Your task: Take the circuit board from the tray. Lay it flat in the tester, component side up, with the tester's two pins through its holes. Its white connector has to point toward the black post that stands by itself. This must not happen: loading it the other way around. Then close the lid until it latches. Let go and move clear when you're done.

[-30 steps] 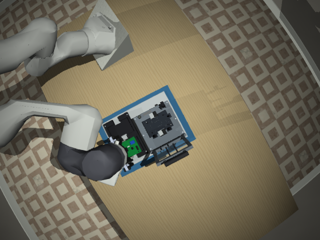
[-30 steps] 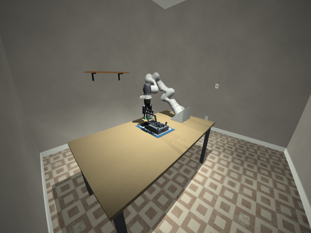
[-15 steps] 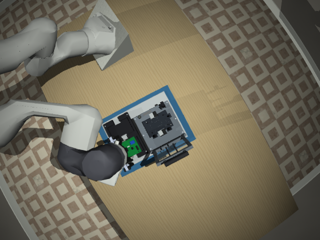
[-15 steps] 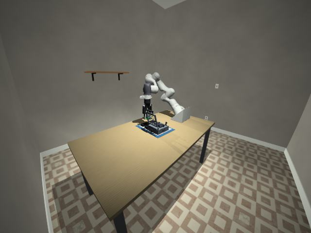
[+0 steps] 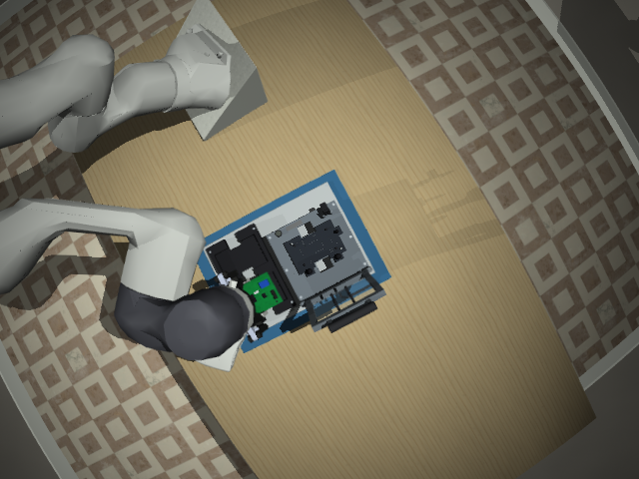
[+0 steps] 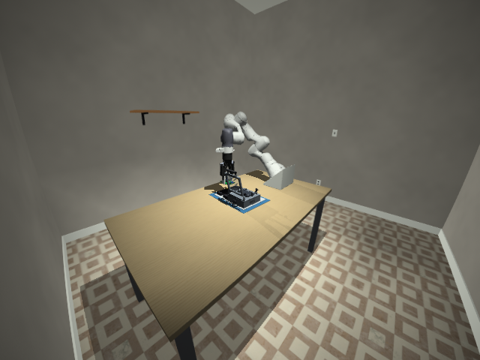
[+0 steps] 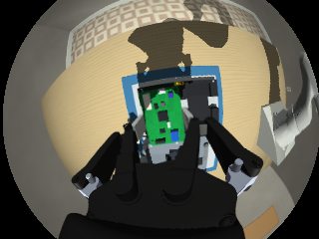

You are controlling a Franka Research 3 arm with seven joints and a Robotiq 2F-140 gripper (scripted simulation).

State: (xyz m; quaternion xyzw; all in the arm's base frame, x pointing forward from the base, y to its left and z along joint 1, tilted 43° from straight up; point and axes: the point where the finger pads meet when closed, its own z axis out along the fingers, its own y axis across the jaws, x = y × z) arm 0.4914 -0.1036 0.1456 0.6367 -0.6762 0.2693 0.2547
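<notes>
Right now the green circuit board is 20 mm below my hand. Also, from my hand: black post (80 mm behind, 240 mm to the left, 50 mm below); then tester lid (100 mm ahead, 160 mm to the left, 50 mm above); then black nest (20 mm behind, 180 mm to the left, 70 mm below).
</notes>
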